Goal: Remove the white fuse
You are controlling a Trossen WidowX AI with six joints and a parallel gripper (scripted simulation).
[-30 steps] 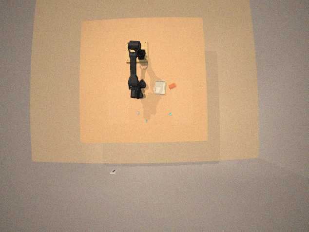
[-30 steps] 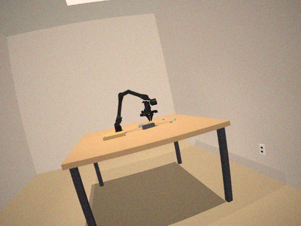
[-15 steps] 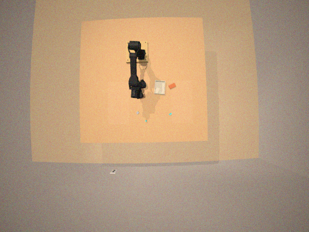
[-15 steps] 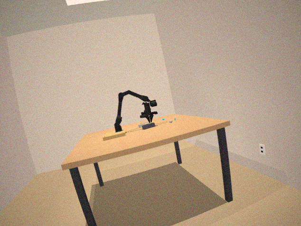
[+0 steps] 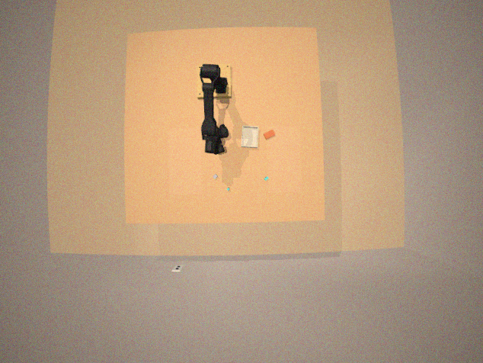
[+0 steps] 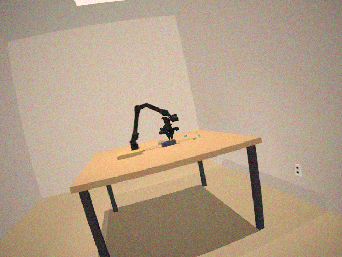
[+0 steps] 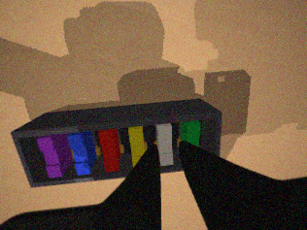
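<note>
Now: gripper tip 20 mm above the white fuse. Also, from my gripper tip: red fuse 40 mm behind, 10 mm to the right, 20 mm below; then green fuse 20 mm ahead, 10 mm to the left, 20 mm below; then yellow fuse 20 mm behind, 10 mm to the right, 20 mm below.
</note>
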